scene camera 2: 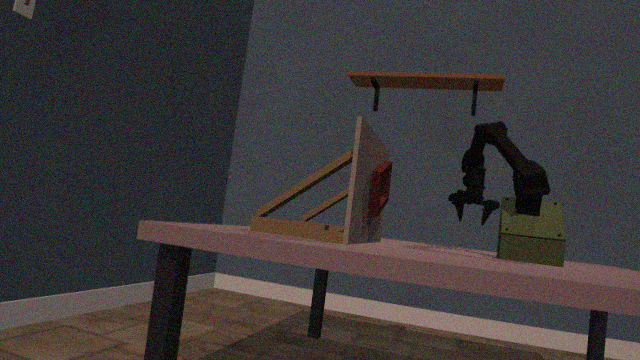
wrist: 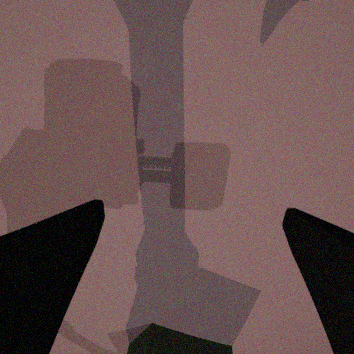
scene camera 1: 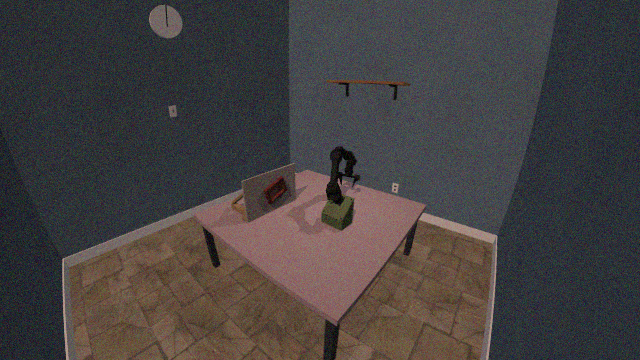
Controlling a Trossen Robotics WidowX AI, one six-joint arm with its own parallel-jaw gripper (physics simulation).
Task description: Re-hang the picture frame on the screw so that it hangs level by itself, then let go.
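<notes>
The red picture frame [scene camera 1: 268, 194] [scene camera 2: 375, 187] is on the front face of the upright grey board [scene camera 1: 255, 202] [scene camera 2: 353, 200]. It looks tilted against the board's edges, with its right side higher in the first scene view. The screw cannot be made out. My gripper [scene camera 1: 348, 184] [scene camera 2: 472, 222] [wrist: 195, 213] is open and empty, pointing down above the table, well apart from the board and the frame. The picture frame does not show in the wrist view, where the fingers stand wide over shadowed table top.
The arm stands on a green base box [scene camera 1: 338, 212] [scene camera 2: 532, 245] on the pink table [scene camera 1: 320, 270] [scene camera 2: 425, 267]. Wooden struts [scene camera 2: 305, 183] brace the board from behind. A wooden shelf [scene camera 1: 368, 82] [scene camera 2: 425, 81] is on the wall beyond the table.
</notes>
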